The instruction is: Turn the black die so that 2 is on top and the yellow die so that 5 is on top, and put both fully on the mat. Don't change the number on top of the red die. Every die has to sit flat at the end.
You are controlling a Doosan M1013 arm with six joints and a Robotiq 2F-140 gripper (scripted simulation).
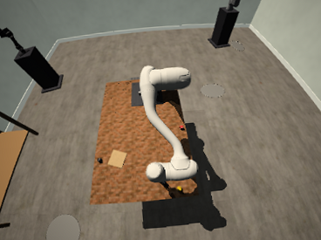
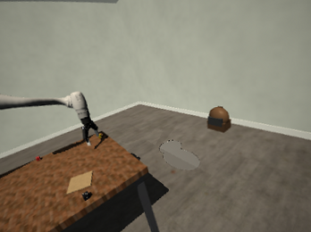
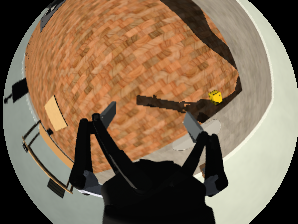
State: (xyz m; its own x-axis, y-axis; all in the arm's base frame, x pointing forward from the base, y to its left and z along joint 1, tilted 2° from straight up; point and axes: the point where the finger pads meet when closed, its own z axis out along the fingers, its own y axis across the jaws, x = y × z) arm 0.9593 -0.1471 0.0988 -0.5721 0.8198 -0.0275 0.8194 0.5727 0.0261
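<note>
My hand is 41 cm past the red die, 35 cm to the right of it and 6 cm above it. Round my hand: black die: 48 cm to the right, 30 cm behind, 6 cm below; yellow die: 14 cm to the left, 12 cm ahead, 6 cm below; tan mat: 32 cm to the right, 27 cm behind, 7 cm below.
</note>
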